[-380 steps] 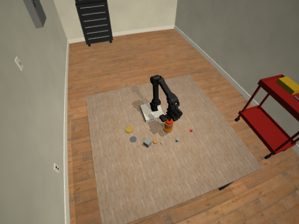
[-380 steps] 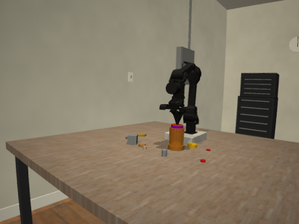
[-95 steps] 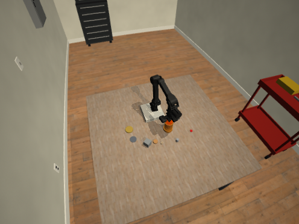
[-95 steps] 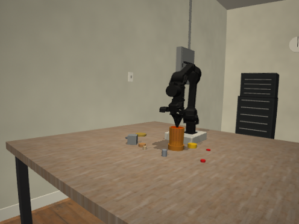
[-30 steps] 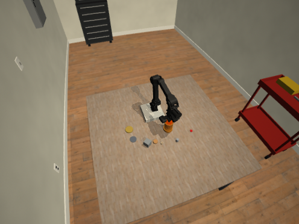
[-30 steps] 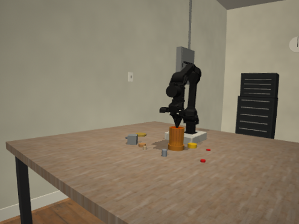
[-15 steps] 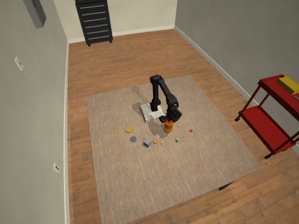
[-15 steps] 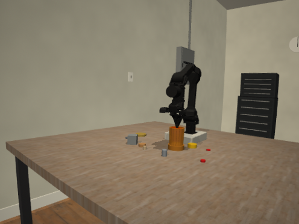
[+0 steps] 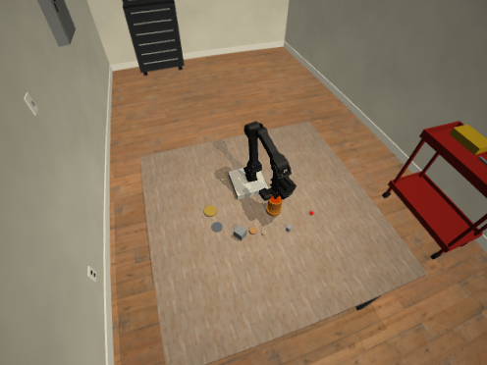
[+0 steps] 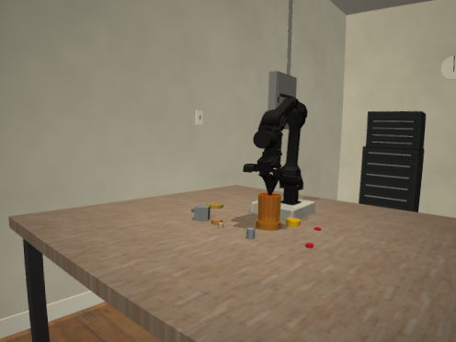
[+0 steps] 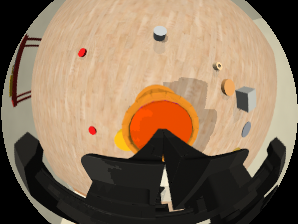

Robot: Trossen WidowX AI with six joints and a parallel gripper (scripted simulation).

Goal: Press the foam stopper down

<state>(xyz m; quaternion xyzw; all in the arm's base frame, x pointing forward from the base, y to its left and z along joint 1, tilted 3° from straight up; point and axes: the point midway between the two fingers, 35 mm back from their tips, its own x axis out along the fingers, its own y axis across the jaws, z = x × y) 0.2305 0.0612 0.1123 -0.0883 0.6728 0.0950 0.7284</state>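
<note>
My gripper is now 4 cm above the orange foam stopper. Round my hand: small tan disc 10 cm ahead, 15 cm to the right, 14 cm below; yellow disc 9 cm behind, 4 cm to the left, 14 cm below; small grey cylinder 14 cm ahead, 4 cm to the left, 13 cm below.
</note>
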